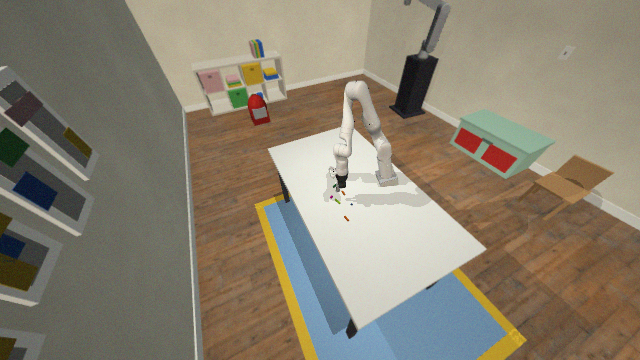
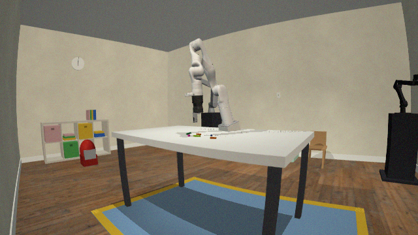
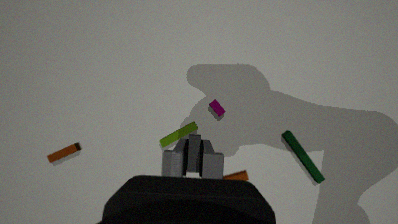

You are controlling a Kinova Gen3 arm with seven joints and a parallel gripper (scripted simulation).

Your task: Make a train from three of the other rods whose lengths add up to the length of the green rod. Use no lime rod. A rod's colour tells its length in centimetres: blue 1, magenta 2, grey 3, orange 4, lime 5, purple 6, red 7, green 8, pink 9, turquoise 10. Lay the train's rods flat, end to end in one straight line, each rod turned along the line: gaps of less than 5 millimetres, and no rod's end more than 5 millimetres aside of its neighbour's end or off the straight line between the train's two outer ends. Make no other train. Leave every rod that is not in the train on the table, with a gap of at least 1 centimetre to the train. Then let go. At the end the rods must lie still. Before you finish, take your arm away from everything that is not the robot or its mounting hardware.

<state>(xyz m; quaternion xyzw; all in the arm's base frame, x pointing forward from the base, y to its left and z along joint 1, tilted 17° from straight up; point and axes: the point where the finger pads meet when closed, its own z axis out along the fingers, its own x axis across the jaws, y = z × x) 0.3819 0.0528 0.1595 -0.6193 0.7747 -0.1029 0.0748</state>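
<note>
The blue rod is 11 cm below my hand, 8 cm to the left of it and 7 cm behind it. Round my hand: grey rod (1 cm below); lime rod (11 cm below, 2 cm to the left, 1 cm ahead); magenta rod (11 cm below, 3 cm to the right, 3 cm ahead).
</note>
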